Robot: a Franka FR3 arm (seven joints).
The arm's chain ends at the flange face. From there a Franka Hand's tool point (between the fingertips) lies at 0.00 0.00 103.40 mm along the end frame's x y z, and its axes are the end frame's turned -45 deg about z.
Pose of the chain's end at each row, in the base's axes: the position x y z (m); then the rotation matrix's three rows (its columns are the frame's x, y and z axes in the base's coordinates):
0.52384, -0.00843, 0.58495; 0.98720, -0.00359, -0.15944; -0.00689, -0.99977, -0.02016; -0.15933, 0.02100, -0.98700
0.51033, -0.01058, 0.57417; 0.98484, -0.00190, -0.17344; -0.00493, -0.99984, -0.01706; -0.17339, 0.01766, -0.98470
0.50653, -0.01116, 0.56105; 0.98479, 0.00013, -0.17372; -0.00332, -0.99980, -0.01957; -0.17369, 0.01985, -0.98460
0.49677, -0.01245, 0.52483; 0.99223, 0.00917, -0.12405; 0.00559, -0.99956, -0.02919; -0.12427, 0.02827, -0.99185
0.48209, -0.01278, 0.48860; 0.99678, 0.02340, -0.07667; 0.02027, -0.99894, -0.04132; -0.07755, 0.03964, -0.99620
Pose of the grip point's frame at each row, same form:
0.50735, -0.01051, 0.48289; 0.70059, 0.69552, -0.15944; 0.70207, -0.71182, -0.02016; -0.12751, -0.09781, -0.98700
0.49240, -0.01234, 0.47235; 0.69773, 0.69504, -0.17344; 0.70351, -0.71048, -0.01706; -0.13509, -0.11012, -0.98470
0.48857, -0.01318, 0.45924; 0.69626, 0.69644, -0.17372; 0.70462, -0.70931, -0.01957; -0.13685, -0.10878, -0.98460
0.48394, -0.01547, 0.42227; 0.69513, 0.70810, -0.12405; 0.71075, -0.70284, -0.02919; -0.10786, -0.06788, -0.99185
0.47416, -0.01705, 0.38559; 0.68828, 0.72138, -0.07667; 0.72069, -0.69202, -0.04132; -0.08287, -0.02681, -0.99620

